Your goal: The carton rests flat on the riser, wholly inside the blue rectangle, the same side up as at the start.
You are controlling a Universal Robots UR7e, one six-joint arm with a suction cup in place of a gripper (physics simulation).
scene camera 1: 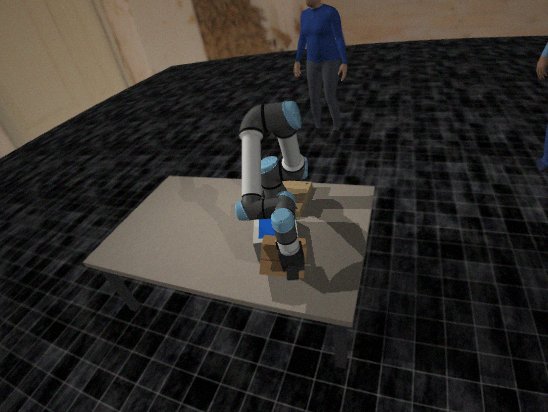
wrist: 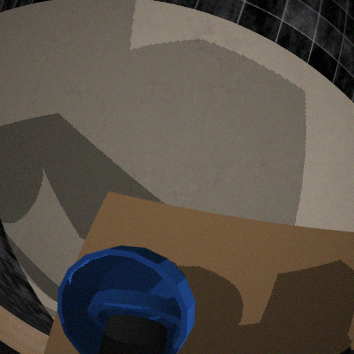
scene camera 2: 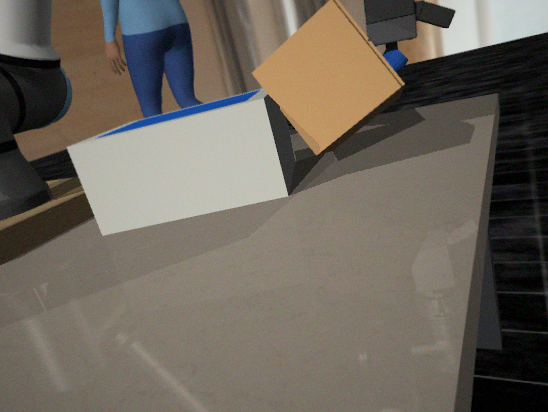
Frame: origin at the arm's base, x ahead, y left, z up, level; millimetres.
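Where they show: end effector, tool point: (wrist: 149, 256); arm's base, origin of the base link: (scene camera 1: 274, 195) (scene camera 2: 0, 212).
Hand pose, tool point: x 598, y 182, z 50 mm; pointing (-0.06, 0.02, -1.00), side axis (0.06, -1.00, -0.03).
Things, the pixels of their top centre, and the offset from my tool point. Level surfaces: height alone.
- white riser, middle of its top: (scene camera 2: 185, 112) (scene camera 1: 274, 222) dx -278, dy -121, dz +28 mm
- blue rectangle, middle of its top: (scene camera 2: 185, 112) (scene camera 1: 274, 222) dx -278, dy -121, dz +28 mm
- grey table, its level: dz -92 mm
The brown carton (scene camera 1: 270, 262) (scene camera 2: 327, 80) (wrist: 200, 232) is tilted, with one edge pointing down, beside the end of the white riser (scene camera 2: 185, 172) (scene camera 1: 256, 237). Whether it touches the riser or the table cannot be told. The blue rectangle (scene camera 1: 266, 228) (scene camera 2: 185, 112) on the riser's top shows partly; the carton is outside most or all of it. My gripper, a blue suction cup (scene camera 2: 396, 60) (wrist: 127, 300), is on the carton's upper sloping face and holds it. In scene camera 1 the cup is hidden behind the black tool body.
The riser stands on the grey table (scene camera 1: 190, 240) (scene camera 2: 300, 300) (wrist: 225, 125). A wooden block (scene camera 1: 301, 188) (scene camera 2: 45, 220) lies near the arm's base, at the riser's other end. The table's edge runs beyond the carton. A person in blue (scene camera 1: 322, 37) stands behind the table.
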